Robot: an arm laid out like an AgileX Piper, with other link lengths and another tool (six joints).
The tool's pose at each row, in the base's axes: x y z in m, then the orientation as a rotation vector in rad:
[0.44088, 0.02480, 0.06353, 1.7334, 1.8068, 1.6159]
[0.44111, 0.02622, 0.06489, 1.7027, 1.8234, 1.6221]
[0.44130, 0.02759, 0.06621, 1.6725, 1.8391, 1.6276]
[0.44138, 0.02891, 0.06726, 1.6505, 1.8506, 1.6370]
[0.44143, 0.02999, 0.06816, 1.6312, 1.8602, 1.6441]
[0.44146, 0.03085, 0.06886, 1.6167, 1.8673, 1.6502]
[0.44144, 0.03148, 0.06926, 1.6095, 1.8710, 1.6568]
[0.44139, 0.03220, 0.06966, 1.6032, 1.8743, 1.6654]
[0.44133, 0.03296, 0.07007, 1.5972, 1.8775, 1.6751]
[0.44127, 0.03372, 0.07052, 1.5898, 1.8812, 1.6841]
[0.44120, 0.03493, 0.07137, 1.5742, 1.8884, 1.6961]
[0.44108, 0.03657, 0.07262, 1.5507, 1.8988, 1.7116]
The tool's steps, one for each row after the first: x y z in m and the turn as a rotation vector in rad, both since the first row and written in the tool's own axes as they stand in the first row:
[0.00177, 0.00079, 0.00041, -0.0005, 0.0120, -0.0207]
[0.00348, 0.00154, 0.00079, -0.0011, 0.0234, -0.0411]
[0.00506, 0.00204, 0.00116, -0.0019, 0.0357, -0.0540]
[0.00637, 0.00246, 0.00144, -0.0028, 0.0455, -0.0655]
[0.00741, 0.00278, 0.00166, -0.0035, 0.0535, -0.0739]
[0.00812, 0.00291, 0.00184, -0.0041, 0.0600, -0.0768]
[0.00891, 0.00299, 0.00204, -0.0048, 0.0678, -0.0783]
[0.00975, 0.00307, 0.00226, -0.0056, 0.0762, -0.0792]
[0.01061, 0.00317, 0.00246, -0.0064, 0.0845, -0.0813]
[0.01203, 0.00345, 0.00274, -0.0078, 0.0969, -0.0881]
[0.01402, 0.00389, 0.00307, -0.0098, 0.1136, -0.0991]

